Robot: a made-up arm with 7 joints. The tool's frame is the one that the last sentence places.
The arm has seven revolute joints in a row. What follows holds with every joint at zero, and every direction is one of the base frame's.
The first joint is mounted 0.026 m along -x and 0.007 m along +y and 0.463 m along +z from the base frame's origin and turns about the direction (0, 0.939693, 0.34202), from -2.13 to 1.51 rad.
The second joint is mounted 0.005 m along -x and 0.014 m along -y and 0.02 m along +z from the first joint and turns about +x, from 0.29 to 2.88 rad.
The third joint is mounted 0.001 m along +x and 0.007 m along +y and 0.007 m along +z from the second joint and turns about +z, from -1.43 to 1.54 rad.
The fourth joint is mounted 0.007 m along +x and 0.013 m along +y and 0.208 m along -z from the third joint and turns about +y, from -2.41 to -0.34 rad.
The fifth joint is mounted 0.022 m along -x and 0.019 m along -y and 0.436 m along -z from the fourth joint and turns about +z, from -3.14 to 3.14 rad.
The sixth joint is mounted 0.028 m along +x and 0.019 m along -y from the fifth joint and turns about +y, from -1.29 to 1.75 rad.
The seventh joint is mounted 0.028 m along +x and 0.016 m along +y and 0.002 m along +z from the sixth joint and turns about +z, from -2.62 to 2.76 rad.
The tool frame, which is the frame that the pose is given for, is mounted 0.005 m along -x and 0.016 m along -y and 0.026 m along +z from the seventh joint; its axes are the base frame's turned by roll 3.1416, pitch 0 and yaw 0 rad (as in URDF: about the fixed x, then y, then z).
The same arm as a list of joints. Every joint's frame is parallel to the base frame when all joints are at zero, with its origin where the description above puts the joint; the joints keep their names.
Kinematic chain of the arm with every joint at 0, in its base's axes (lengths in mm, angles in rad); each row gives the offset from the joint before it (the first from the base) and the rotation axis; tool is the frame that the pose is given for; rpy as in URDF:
joint 1: xyz -26.0 7.0 463.0 axis 0 0.9397 0.342
joint 2: xyz -5.0 -14.0 20.0 axis +x
joint 3: xyz 1.0 7.0 7.0 axis +z
joint 4: xyz 7.0 13.0 -208.0 axis +y
joint 5: xyz -22.0 -19.0 -436.0 axis +z
joint 6: xyz 28.0 -19.0 0.0 axis +y
joint 7: xyz 28.0 16.0 2.0 axis +z
tool: xyz -5.0 -16.0 26.0 rpy -3.1416 0.0000 0.0000
Joint limits (rad, base to tool): -2.1300..1.5100 0.2900..2.8800 -1.4300..1.5400 -2.4100..-0.3400 -3.1400..3.1400 -1.2900..1.7500 -2.6200..2.7600

